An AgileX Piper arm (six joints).
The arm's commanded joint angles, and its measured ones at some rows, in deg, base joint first. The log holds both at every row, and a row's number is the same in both.
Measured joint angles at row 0: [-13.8, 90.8, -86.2, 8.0, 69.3, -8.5]
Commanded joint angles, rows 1 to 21: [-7.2, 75.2, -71.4, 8.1, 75.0, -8.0]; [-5.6, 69.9, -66.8, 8.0, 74.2, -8.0]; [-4.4, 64.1, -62.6, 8.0, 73.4, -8.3]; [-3.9, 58.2, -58.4, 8.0, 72.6, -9.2]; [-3.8, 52.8, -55.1, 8.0, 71.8, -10.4]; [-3.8, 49.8, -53.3, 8.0, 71.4, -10.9]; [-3.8, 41.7, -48.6, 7.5, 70.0, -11.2]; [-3.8, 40.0, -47.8, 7.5, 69.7, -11.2]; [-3.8, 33.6, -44.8, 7.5, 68.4, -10.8]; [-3.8, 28.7, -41.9, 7.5, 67.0, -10.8]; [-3.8, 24.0, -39.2, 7.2, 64.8, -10.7]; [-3.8, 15.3, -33.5, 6.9, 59.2, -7.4]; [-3.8, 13.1, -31.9, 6.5, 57.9, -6.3]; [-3.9, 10.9, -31.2, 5.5, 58.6, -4.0]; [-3.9, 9.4, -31.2, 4.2, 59.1, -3.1]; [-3.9, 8.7, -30.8, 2.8, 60.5, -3.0]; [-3.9, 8.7, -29.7, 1.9, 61.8, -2.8]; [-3.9, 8.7, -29.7, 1.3, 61.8, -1.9]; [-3.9, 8.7, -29.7, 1.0, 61.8, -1.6]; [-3.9, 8.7, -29.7, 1.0, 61.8, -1.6]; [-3.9, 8.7, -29.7, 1.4, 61.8, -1.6]
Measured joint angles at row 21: [-4.0, 8.9, -29.8, 1.3, 61.9, -1.9]
